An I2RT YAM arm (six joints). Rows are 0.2 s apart.
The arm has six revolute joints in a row. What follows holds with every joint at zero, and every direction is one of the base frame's.
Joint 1 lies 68 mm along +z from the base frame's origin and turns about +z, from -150 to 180 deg.
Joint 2 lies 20 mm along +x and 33.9 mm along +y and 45.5 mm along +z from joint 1 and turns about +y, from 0 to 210 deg.
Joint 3 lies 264 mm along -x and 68.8 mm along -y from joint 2 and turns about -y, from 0 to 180 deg.
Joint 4 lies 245 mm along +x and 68.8 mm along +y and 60 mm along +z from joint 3 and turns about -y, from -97 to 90 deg.
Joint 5 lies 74 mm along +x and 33.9 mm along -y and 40.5 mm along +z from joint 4 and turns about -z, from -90 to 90 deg.
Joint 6 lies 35.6 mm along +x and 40.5 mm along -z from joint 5 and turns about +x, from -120 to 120 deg.
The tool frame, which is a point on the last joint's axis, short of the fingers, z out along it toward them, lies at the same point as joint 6; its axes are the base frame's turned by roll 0, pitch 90 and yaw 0 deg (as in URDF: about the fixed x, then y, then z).
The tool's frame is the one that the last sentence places.
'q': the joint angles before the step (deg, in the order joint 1, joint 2, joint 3, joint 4, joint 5, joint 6). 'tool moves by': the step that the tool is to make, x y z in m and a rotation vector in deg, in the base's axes. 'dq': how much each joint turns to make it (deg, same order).
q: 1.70 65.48 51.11 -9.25 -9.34 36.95
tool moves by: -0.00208 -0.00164 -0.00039 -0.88 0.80 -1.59
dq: -0.12 -0.39 0.04 -1.29 1.69 -0.18
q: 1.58 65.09 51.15 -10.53 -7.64 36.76
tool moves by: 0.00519 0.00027 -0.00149 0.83 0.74 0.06
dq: -0.03 1.37 0.68 0.07 -0.44 0.74
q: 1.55 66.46 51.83 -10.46 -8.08 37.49
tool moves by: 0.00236 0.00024 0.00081 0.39 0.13 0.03
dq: 0.01 0.58 0.55 -0.04 -0.18 0.35
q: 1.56 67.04 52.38 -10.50 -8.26 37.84
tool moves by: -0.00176 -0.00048 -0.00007 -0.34 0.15 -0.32
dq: -0.04 -0.39 -0.17 -0.41 0.40 -0.19
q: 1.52 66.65 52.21 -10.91 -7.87 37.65
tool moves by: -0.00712 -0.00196 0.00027 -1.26 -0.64 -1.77
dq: -0.11 -1.85 -1.20 -0.10 2.04 -0.46
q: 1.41 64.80 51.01 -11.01 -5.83 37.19
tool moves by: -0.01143 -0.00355 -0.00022 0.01 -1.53 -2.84
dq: -0.44 -3.12 -2.33 0.81 2.20 0.96
